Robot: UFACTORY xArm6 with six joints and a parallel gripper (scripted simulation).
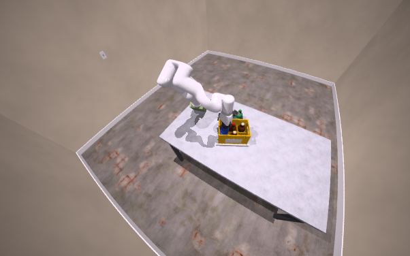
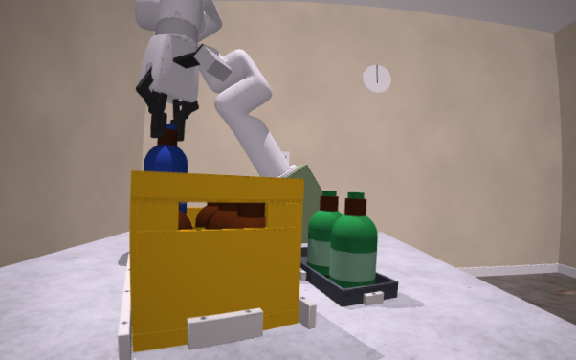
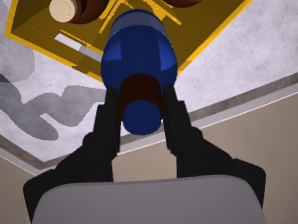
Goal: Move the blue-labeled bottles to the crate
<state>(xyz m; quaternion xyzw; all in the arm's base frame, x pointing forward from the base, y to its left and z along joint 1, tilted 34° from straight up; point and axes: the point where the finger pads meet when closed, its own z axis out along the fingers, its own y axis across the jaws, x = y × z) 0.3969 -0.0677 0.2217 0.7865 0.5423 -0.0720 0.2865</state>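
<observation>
My gripper is now 70 mm above the blue-labeled bottle. Also, from my hand: dark tray 70 mm behind, 290 mm to the left, 250 mm below; yellow crate 60 mm ahead, 80 mm to the left, 170 mm below.
</observation>
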